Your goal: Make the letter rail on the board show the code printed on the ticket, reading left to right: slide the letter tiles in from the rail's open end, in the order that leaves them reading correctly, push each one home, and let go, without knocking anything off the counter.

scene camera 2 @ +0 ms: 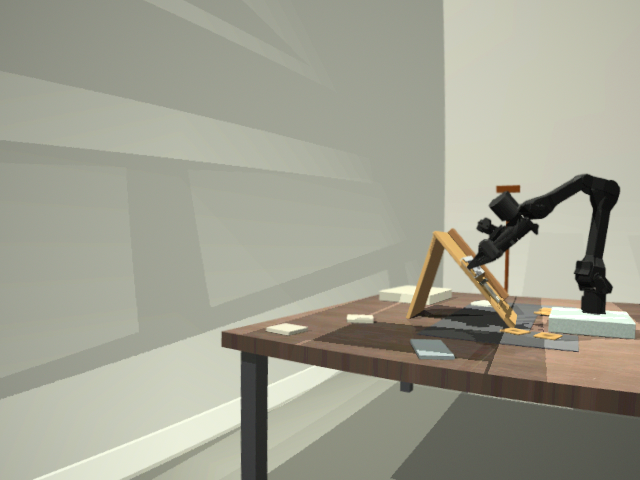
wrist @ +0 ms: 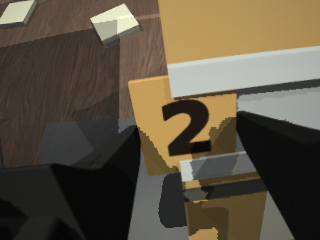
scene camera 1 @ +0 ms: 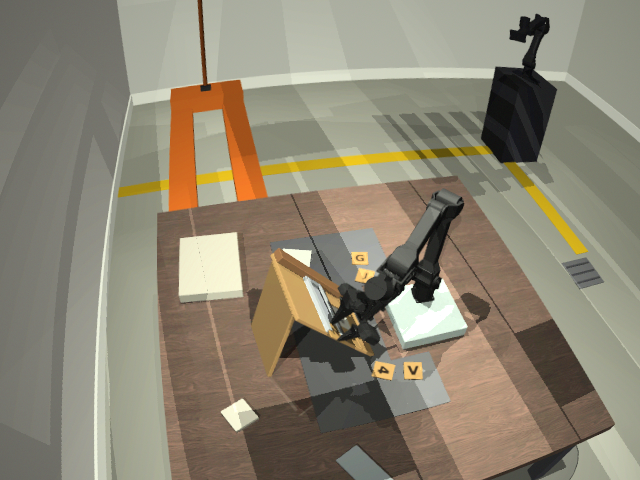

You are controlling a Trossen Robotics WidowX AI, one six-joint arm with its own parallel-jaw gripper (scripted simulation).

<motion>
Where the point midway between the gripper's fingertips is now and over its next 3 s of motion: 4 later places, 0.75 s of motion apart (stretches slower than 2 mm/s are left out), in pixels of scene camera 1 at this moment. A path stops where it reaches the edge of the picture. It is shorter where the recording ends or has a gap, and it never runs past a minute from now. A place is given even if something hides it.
My gripper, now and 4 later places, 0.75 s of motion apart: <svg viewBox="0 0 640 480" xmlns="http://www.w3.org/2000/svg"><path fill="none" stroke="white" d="M334 332L333 329L331 325L330 321L328 317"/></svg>
</motion>
